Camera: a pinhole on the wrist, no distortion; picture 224 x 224 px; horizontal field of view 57.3 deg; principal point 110.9 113.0 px. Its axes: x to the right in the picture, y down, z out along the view. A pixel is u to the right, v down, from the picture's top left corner.
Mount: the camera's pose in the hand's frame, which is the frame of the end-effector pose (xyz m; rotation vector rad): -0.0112 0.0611 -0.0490 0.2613 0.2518 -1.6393
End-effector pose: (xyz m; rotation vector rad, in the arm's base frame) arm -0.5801 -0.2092 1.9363 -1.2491 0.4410 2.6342
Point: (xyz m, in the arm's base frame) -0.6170 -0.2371 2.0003
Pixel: 71 80
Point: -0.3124 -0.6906 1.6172
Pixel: behind the camera
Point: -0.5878 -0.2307 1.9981
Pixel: 115 41
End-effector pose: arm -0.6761 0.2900 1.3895 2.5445 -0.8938 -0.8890
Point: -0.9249 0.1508 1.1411
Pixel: 13 143
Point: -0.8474 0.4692 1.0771
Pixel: 171 91
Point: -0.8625 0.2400 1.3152
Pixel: 16 72
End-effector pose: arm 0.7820 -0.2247 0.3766 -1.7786 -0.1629 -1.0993
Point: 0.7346 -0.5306 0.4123
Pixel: behind the camera
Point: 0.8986 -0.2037 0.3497
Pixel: 16 193
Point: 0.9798 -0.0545 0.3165
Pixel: 38 126
